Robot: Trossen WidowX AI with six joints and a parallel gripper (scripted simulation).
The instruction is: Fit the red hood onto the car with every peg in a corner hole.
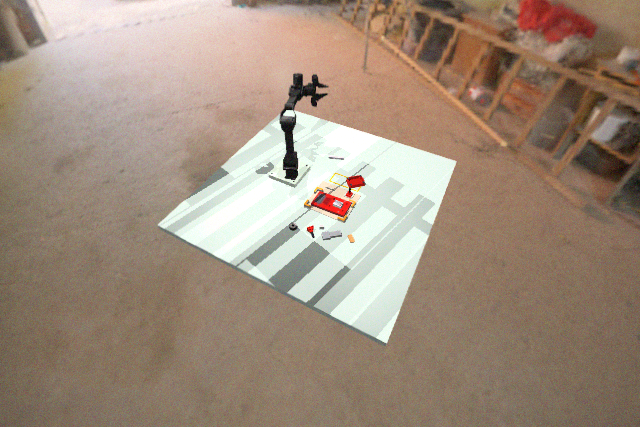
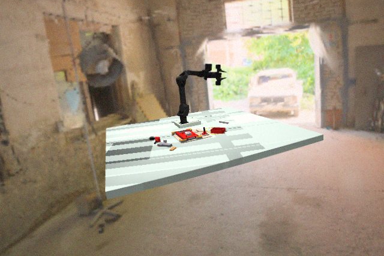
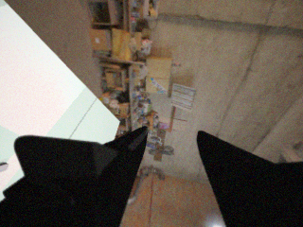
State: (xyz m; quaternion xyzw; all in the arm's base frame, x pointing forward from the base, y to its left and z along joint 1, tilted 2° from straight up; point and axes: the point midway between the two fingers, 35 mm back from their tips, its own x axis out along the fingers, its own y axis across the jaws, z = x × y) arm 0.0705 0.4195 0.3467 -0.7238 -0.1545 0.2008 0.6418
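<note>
My gripper tip is 37 cm above the red hood, 35 cm to the left of it and 28 cm short of it. The rest, counted from my gripper tip: grey bar: 38 cm below, 16 cm to the right, 11 cm ahead.
</note>
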